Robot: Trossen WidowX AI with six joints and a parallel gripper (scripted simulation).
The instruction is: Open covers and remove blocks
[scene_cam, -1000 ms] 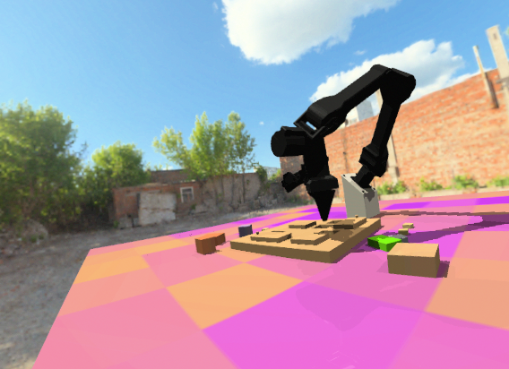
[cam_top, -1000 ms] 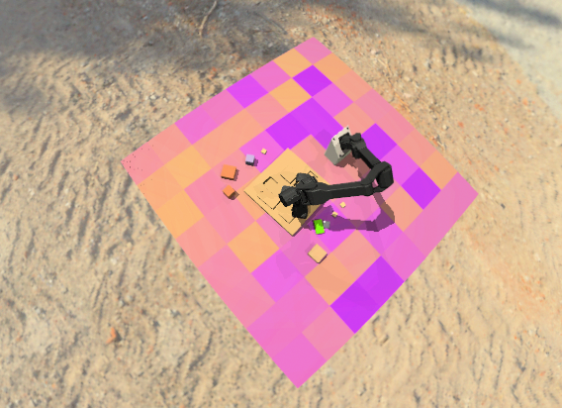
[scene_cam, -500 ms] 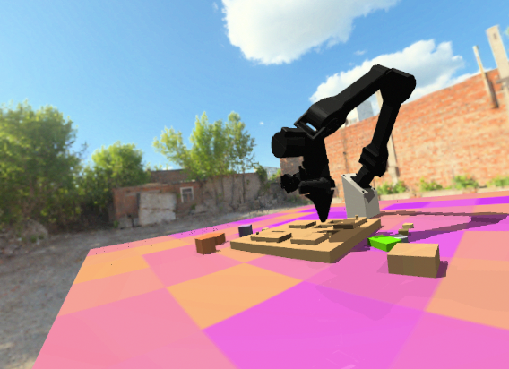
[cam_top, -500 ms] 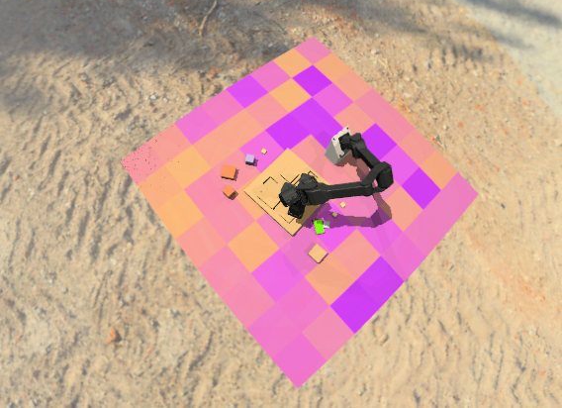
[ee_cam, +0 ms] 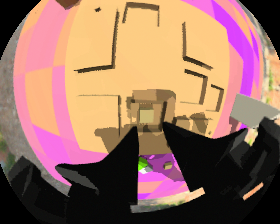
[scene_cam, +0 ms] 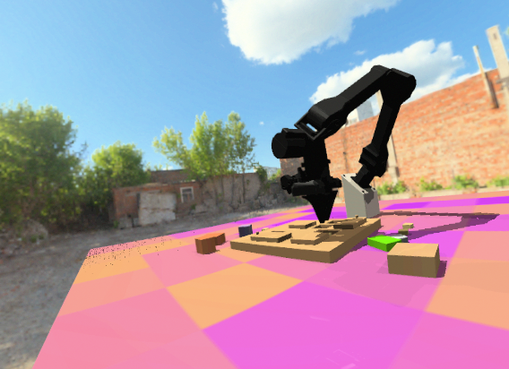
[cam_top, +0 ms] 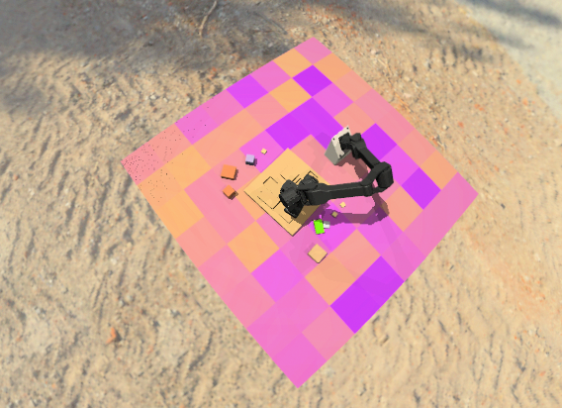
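Right now my gripper tip is 10 mm past the tan puzzle board, 60 mm to the left of it and 30 mm above it. From my gripper tip the other things lie so: green block 10 mm behind, 140 mm to the left, 40 mm below; greyish-purple block 60 mm ahead, 300 mm to the right, 30 mm below; tan block 70 mm ahead, 230 mm to the left, 40 mm below.
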